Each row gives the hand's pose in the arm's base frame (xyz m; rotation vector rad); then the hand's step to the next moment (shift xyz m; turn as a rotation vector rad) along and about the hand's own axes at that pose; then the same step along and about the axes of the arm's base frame.
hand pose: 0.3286 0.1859 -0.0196 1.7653 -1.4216 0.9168
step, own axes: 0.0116 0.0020 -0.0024 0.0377 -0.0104 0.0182
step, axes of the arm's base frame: -0.0004 -0.0041 0.0113 0.0179 -0.0326 0.0219
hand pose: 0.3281 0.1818 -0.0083 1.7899 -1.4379 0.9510
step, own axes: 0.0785 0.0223 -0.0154 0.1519 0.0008 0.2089
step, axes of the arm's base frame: -0.0132 -0.0317 0.0756 0.0495 -0.2529 0.0181
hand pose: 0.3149 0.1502 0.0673 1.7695 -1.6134 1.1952
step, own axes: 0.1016 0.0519 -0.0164 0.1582 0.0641 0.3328
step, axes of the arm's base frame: -0.0610 -0.0538 0.0817 0.0244 -0.3693 -0.0542
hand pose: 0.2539 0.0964 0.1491 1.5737 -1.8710 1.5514
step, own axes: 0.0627 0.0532 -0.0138 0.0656 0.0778 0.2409
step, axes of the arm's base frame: -0.0738 -0.0318 0.0222 0.0108 -0.2445 -0.0922
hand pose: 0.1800 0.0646 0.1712 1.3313 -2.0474 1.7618
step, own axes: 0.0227 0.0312 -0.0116 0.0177 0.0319 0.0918
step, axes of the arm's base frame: -0.0397 -0.0042 -0.0056 0.0070 -0.0895 -0.0412
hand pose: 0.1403 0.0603 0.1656 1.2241 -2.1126 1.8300
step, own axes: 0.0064 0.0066 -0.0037 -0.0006 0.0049 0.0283
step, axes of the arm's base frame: -0.0099 -0.0003 -0.0007 0.0092 -0.0244 -0.0121
